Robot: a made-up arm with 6 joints.
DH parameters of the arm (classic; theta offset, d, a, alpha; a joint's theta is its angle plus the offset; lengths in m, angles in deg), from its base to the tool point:
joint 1: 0 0.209 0 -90
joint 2: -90 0 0.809 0
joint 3: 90 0.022 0 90
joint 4: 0 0.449 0 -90
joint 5: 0 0 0 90
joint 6: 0 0.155 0 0
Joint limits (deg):
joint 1: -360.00..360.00
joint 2: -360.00..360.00
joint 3: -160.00..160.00
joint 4: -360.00..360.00
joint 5: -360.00..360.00
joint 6: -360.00..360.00
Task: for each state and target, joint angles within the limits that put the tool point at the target. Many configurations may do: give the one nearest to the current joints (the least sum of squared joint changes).
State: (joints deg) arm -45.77 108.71 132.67 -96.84 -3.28 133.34
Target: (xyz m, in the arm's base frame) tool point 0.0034 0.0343 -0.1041
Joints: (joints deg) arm -31.15 142.68 160.00 -119.45 -3.87 133.34
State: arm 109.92 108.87 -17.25 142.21 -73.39 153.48
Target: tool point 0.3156 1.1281 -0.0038
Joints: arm 79.22 113.29 -49.89 127.89 -98.11 153.48
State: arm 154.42 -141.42 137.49 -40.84 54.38 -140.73
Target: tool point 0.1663 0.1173 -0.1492
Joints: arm 186.03 -181.85 147.11 -53.65 76.10 -140.73
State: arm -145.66 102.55 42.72 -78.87 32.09 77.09
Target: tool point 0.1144 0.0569 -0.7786
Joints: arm -162.94 150.40 90.02 -73.86 16.72 77.09
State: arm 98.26 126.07 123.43 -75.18 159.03 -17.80
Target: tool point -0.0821 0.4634 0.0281
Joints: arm 107.03 102.15 159.06 -63.83 145.29 -17.80
